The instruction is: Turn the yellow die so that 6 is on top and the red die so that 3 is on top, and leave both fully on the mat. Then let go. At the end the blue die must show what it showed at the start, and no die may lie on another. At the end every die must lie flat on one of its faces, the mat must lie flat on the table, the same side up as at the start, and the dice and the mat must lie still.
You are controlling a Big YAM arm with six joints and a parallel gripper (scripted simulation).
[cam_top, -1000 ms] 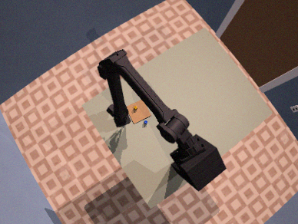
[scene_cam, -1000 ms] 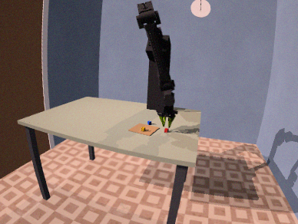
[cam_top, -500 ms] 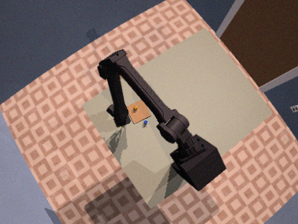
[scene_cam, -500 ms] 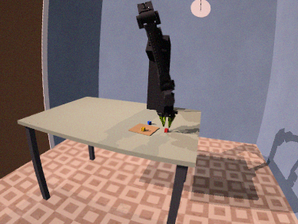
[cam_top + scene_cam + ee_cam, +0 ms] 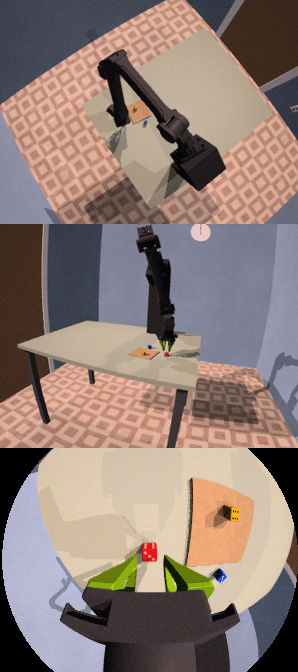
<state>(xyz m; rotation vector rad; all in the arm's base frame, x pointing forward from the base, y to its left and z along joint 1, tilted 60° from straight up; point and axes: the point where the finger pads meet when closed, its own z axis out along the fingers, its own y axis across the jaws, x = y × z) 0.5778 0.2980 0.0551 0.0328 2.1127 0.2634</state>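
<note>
Now: the red die 3 cm below my hand. The rest, counted from my hand: yellow die: 10 cm to the right, 9 cm ahead, 3 cm below; blue die: 15 cm to the right, 3 cm below, 3 cm behind; orange mat: 12 cm to the right, 6 cm ahead, 4 cm below.
</note>
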